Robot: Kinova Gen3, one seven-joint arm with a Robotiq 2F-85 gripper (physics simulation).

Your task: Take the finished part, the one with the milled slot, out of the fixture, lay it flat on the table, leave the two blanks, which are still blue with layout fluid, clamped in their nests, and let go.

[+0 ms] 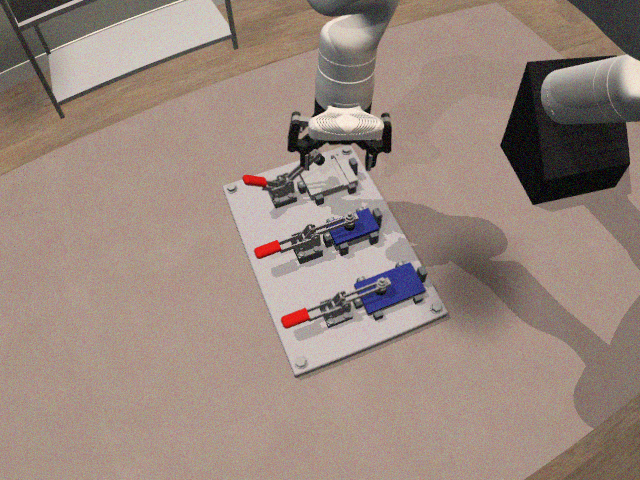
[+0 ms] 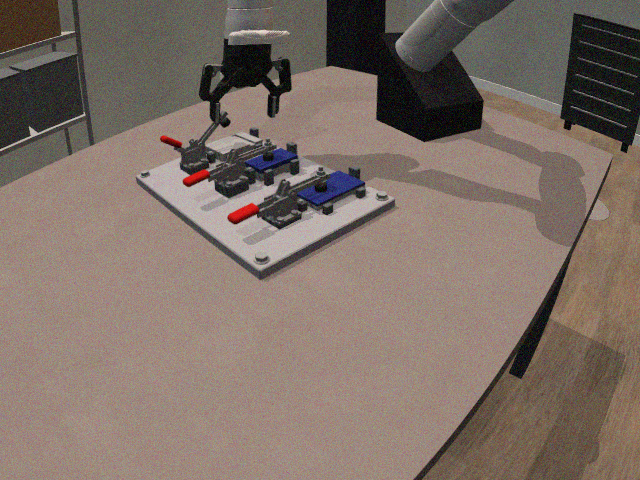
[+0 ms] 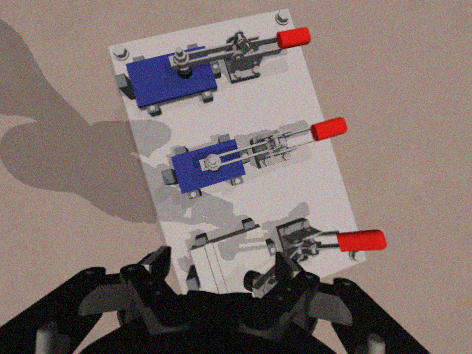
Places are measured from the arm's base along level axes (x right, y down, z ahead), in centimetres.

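Pixels of known places: gripper, fingertip midpoint: [image 1: 337, 166] [image 2: 243, 119] [image 3: 223, 260]; arm's base, origin of the base link: [image 1: 563, 97] [image 2: 414, 54].
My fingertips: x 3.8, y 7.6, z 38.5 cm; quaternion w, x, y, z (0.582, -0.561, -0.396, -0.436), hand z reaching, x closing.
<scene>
For each thing: its middle in the pictures, then the offset to it from my fingertips. "*": a spot on its surface instead.
- finished part, body centre: [image 3: 233, 261] [image 1: 327, 176] [image 2: 233, 146] dx +2.8, dy +5.4, dz +0.7 cm
- fixture plate, body centre: [image 3: 243, 158] [image 2: 249, 187] [image 1: 326, 246] dx -8.5, dy +7.5, dz +4.9 cm
- middle blue blank, body centre: [image 3: 209, 166] [image 2: 271, 164] [image 1: 352, 229] dx -8.3, dy +5.2, dz +0.7 cm
- larger blue blank, body centre: [image 2: 328, 189] [image 3: 173, 77] [image 1: 389, 288] dx -19.2, dy +5.7, dz -0.9 cm
- middle clamp, surface spot: [image 3: 329, 128] [image 2: 197, 174] [image 1: 269, 246] * dx -8.9, dy +2.1, dz +13.5 cm
The finished part [image 1: 330, 181] [image 2: 231, 144] [image 3: 232, 260], pale with a milled slot, lies flat in the far nest of the fixture plate [image 1: 320, 346] [image 2: 222, 227] [image 3: 280, 107]. Its toggle clamp with a red handle [image 1: 254, 180] [image 2: 170, 141] [image 3: 362, 240] is open, arm raised. My gripper [image 1: 337, 162] [image 2: 244, 113] [image 3: 223, 260] is open and empty above this nest, one finger close to the raised clamp arm; contact is unclear. The middle blue blank [image 1: 361, 233] [image 2: 283, 157] [image 3: 187, 175] and the larger blue blank [image 1: 405, 284] [image 2: 341, 186] [image 3: 155, 85] sit under closed clamps.
The red handles of the middle clamp [image 1: 267, 249] [image 2: 196, 177] [image 3: 329, 128] and near clamp [image 1: 295, 317] [image 2: 243, 213] [image 3: 293, 38] point away from the blanks. A black base block [image 1: 568, 155] [image 2: 429, 113] stands behind and right of the plate. Dark posts surround each nest.
</scene>
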